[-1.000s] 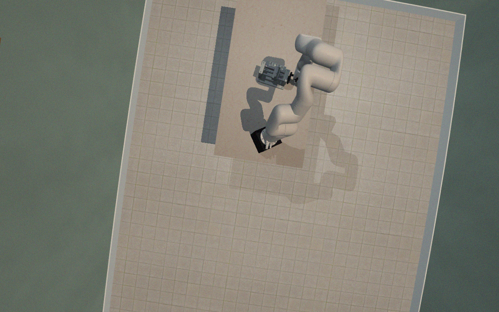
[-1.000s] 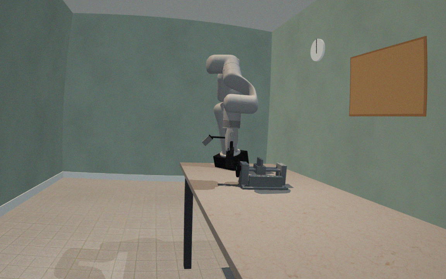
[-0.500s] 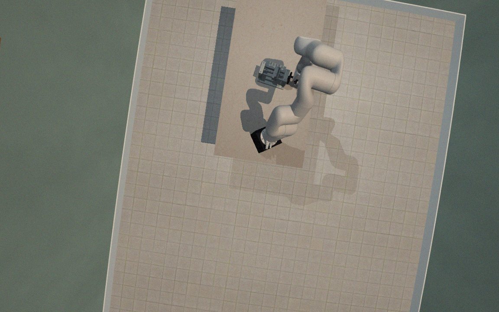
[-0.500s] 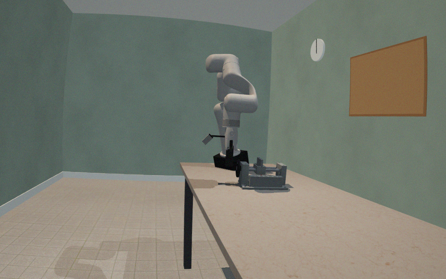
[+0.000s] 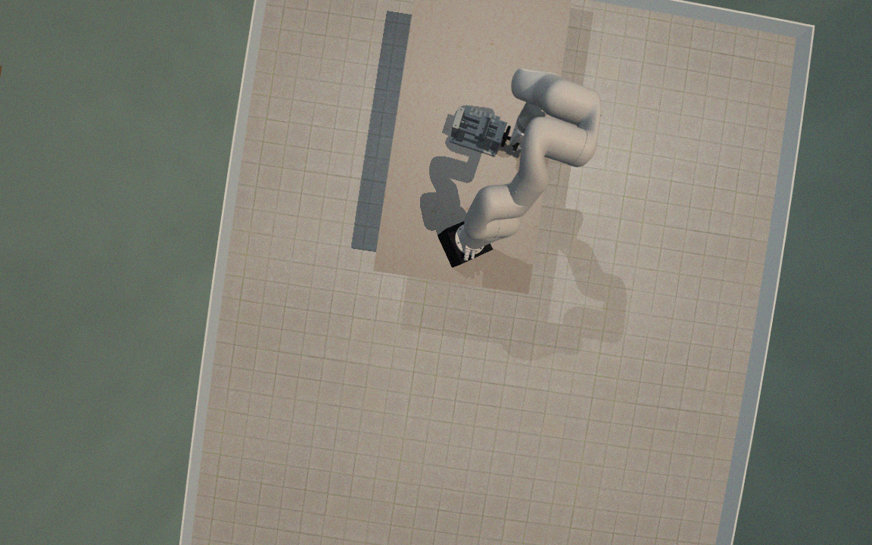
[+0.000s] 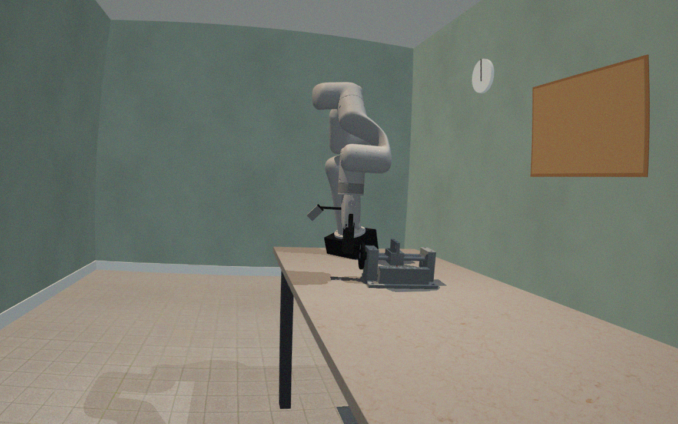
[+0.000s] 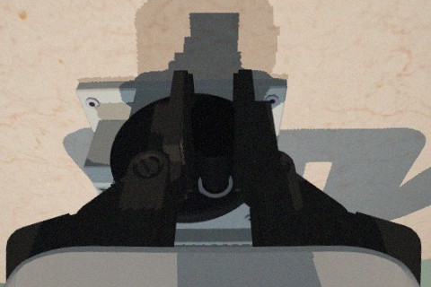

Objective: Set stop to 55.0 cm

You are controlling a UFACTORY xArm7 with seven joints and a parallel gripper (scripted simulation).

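Right now my hand is 50 mm short of the stop block, 130 mm to the right of it and 10 mm above it. Also, from my hand: crank handle 10 mm to the left; black handwheel 10 mm ahead, 20 mm to the left, 10 mm below.
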